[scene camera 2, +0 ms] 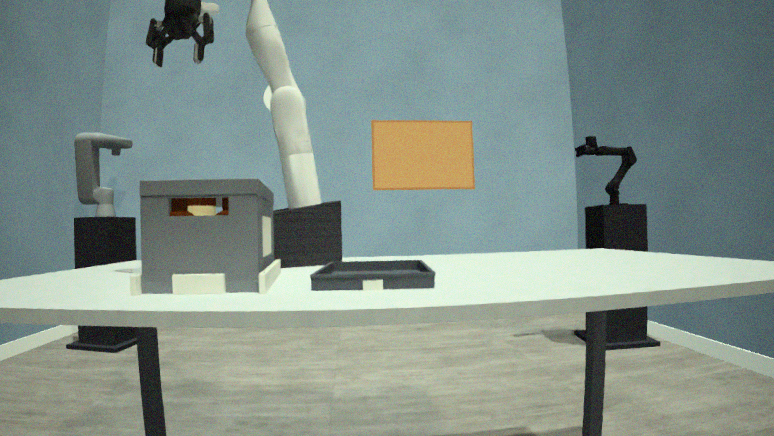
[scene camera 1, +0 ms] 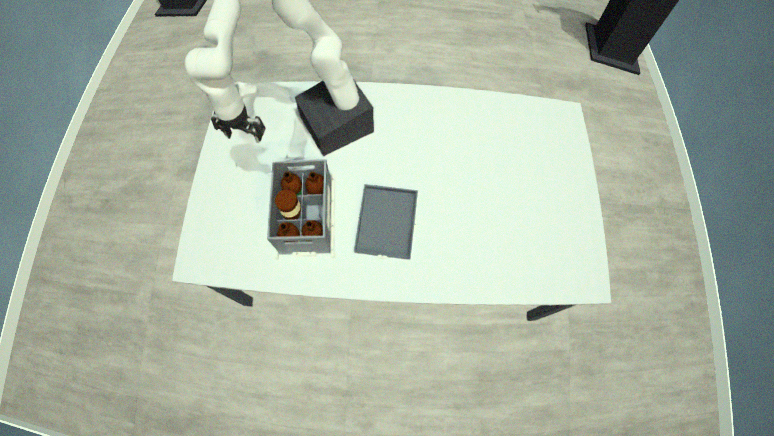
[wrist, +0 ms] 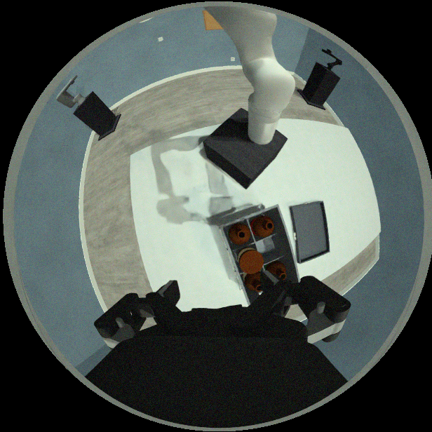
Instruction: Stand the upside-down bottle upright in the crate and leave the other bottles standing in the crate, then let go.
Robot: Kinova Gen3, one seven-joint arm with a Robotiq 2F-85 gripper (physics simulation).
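Seen in the pictures: gripper, fingertip midpoint: (scene camera 2: 177,64) (scene camera 1: 244,137); arm's base, link origin: (scene camera 2: 305,206) (scene camera 1: 346,99).
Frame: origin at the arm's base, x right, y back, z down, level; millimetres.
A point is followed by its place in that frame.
Observation:
A grey crate (scene camera 1: 300,245) {x 29, y -553, z 59 mm} (scene camera 2: 200,249) {x 28, y -553, z 92 mm} stands on the table, with six compartments. The upside-down brown bottle (scene camera 1: 286,200) {x 98, y -432, z -3 mm} (wrist: 251,262) is in the left middle compartment, its flat base up, above a cream label. Upright brown bottles with their necks up stand in the four corner compartments, such as the far right one (scene camera 1: 314,183) {x 31, y -341, z 31 mm} (wrist: 262,226) and the near left one (scene camera 1: 287,229) {x 72, y -522, z 13 mm} (wrist: 253,283). The right middle compartment is empty. My gripper (scene camera 1: 243,136) {x 181, y -379, z -282 mm} (scene camera 2: 178,62) {x 181, y -379, z -282 mm} (wrist: 218,285) is open and empty, high above the table, behind and to the left of the crate in scene camera 1.
A shallow dark grey tray (scene camera 1: 386,222) {x -224, y -386, z 154 mm} (scene camera 2: 373,282) {x -234, y -517, z 147 mm} (wrist: 311,231) lies right of the crate. The arm's black base block (scene camera 1: 335,121) {x 19, y -95, z 14 mm} (scene camera 2: 308,235) {x -30, y -88, z 80 mm} (wrist: 240,145) stands behind the crate. Cream strips (scene camera 2: 198,283) {x 27, y -565, z 143 mm} sit along the crate's foot. Two other robots on black pedestals (scene camera 2: 104,241) (scene camera 2: 616,227) stand beyond the table.

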